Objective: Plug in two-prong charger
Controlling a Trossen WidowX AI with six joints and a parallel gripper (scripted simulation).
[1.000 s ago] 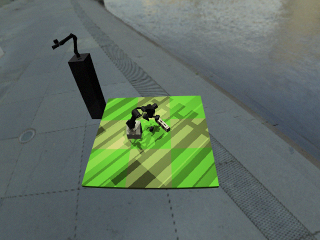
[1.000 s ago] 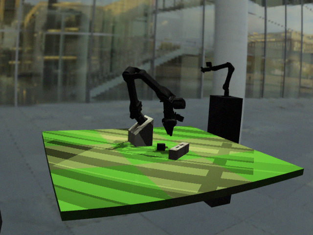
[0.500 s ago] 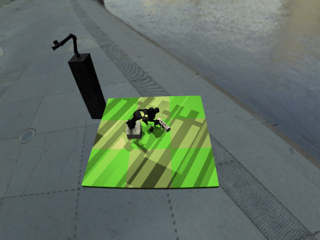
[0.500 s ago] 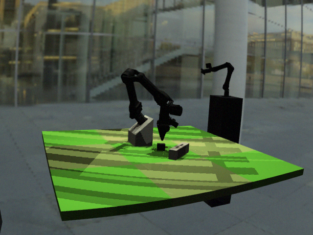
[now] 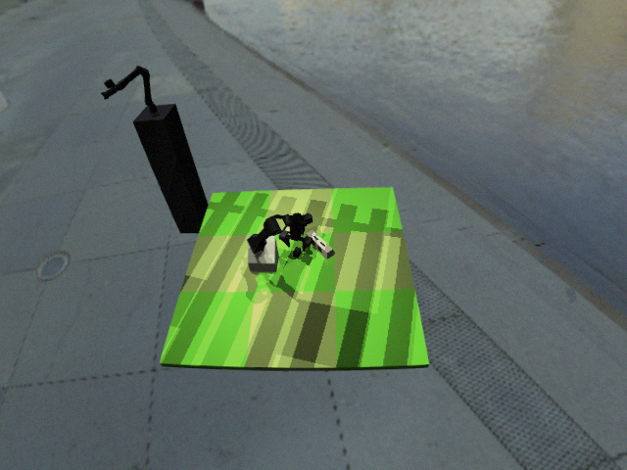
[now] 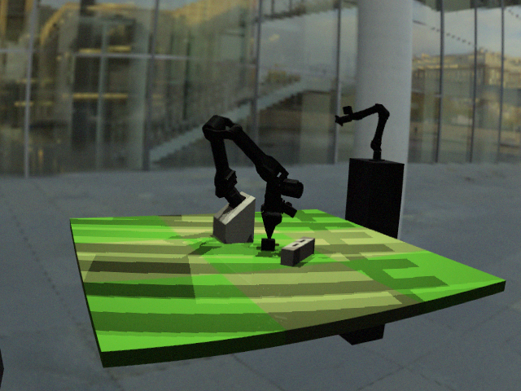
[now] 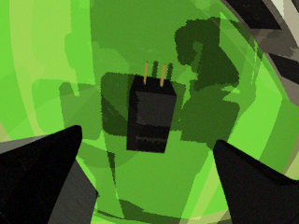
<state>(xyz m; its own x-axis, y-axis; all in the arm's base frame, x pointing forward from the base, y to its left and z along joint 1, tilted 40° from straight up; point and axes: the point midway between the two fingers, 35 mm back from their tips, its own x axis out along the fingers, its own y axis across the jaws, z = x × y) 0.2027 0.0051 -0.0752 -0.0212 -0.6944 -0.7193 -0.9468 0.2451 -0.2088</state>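
The two-prong charger is 30 mm below my gripper tip and 20 mm to the left of it.
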